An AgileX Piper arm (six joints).
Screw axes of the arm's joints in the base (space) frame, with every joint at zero. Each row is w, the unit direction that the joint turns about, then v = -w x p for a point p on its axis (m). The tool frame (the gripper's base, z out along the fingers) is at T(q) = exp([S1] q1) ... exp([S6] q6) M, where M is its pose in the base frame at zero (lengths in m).
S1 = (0, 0, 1, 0, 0, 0)
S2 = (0, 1, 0, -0.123, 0, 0)
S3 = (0, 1, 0, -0.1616, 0, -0.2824)
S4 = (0.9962, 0, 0.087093, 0, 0.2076, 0)
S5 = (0, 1, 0, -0.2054, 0, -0.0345)
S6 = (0.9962, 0, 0.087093, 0, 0.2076, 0)
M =
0.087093 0 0.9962 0.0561
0 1 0 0
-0.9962 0 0.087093 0.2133
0 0 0 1
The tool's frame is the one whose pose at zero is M.
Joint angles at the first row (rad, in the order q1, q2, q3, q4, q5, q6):
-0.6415 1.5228 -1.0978 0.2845 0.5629 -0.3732
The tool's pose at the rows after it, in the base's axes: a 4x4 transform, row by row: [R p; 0 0 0 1], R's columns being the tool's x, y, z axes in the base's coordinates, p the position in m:
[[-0.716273, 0.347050, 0.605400, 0.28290], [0.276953, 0.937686, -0.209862, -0.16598], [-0.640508, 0.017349, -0.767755, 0.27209], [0, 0, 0, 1]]
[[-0.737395, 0.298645, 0.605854, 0.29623], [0.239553, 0.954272, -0.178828, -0.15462], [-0.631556, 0.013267, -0.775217, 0.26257], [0, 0, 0, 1]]
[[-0.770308, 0.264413, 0.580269, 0.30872], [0.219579, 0.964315, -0.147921, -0.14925], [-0.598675, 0.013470, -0.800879, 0.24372], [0, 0, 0, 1]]
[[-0.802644, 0.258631, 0.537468, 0.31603], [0.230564, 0.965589, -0.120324, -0.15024], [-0.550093, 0.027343, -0.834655, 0.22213], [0, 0, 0, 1]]
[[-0.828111, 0.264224, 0.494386, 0.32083], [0.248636, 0.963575, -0.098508, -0.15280], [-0.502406, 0.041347, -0.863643, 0.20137], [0, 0, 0, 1]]
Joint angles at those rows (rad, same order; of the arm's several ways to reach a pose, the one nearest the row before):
-0.5727 1.5328 -1.0978 0.2892 0.5606 -0.4047
-0.5209 1.5650 -1.0978 0.2892 0.5391 -0.4117
-0.4878 1.6231 -1.0978 0.2872 0.5222 -0.4202
-0.4806 1.6858 -1.0978 0.2892 0.5205 -0.4217
-0.4806 1.7450 -1.0978 0.2891 0.5182 -0.4177

